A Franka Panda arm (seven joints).
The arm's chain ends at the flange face. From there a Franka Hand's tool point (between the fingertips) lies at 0.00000 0.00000 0.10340 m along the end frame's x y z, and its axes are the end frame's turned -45 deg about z.
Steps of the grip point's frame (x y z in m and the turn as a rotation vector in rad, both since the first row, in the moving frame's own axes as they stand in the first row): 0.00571, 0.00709, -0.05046, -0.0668, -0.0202, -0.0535; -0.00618, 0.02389, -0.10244, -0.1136, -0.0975, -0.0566; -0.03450, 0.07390, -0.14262, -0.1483, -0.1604, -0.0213; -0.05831, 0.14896, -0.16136, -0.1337, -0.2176, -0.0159; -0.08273, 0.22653, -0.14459, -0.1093, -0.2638, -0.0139
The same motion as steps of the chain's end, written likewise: 0.00548, -0.00529, -0.05021, -0.0615, 0.0330, -0.0535; 0.01091, 0.00593, -0.10128, -0.1493, 0.0114, -0.0566; 0.02850, 0.05425, -0.14016, -0.2183, -0.0086, -0.0213; 0.06996, 0.12111, -0.15801, -0.2484, -0.0593, -0.0159; 0.11264, 0.19169, -0.14040, -0.2638, -0.1092, -0.0139
